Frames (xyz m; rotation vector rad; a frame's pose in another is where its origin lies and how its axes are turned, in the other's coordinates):
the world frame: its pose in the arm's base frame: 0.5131 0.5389 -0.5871 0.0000 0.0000 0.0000
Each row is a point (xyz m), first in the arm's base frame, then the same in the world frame.
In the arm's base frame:
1: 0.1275 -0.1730 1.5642
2: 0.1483 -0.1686 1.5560
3: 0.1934 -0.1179 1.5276
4: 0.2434 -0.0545 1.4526
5: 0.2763 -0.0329 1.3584
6: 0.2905 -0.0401 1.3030
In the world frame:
1: -0.3856 -0.7119 2.1513
2: -0.3648 -0.7075 2.1431
3: -0.3197 -0.6568 2.1147
4: -0.2697 -0.5934 2.0397
5: -0.2368 -0.5718 1.9455
6: -0.2226 -0.5790 1.8901

